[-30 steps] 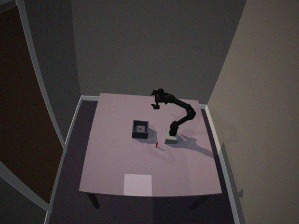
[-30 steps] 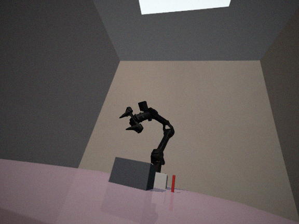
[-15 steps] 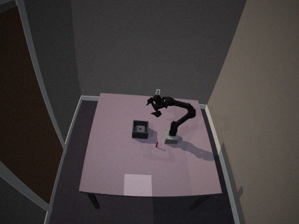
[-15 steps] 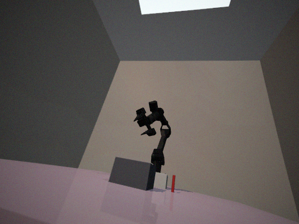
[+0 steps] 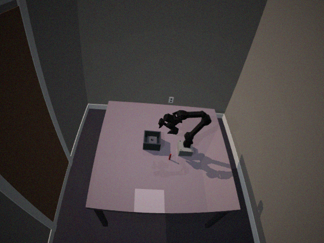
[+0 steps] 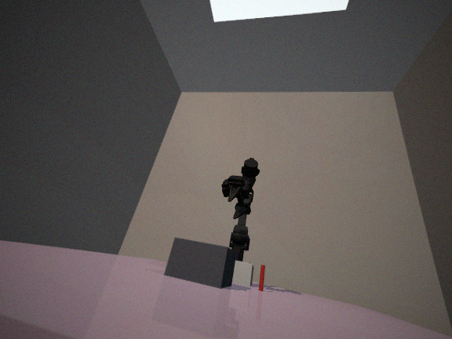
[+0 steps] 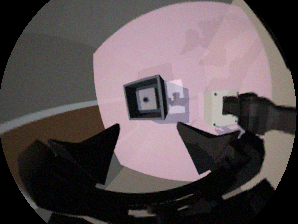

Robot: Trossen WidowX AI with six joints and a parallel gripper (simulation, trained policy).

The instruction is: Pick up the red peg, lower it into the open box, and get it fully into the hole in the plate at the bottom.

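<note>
My gripper tip is now 200 mm above the red peg, 130 mm to the right of it and 90 mm past it. Round my gripper tip: dark box (220 mm below, 80 mm ahead, 40 mm to the right).
</note>
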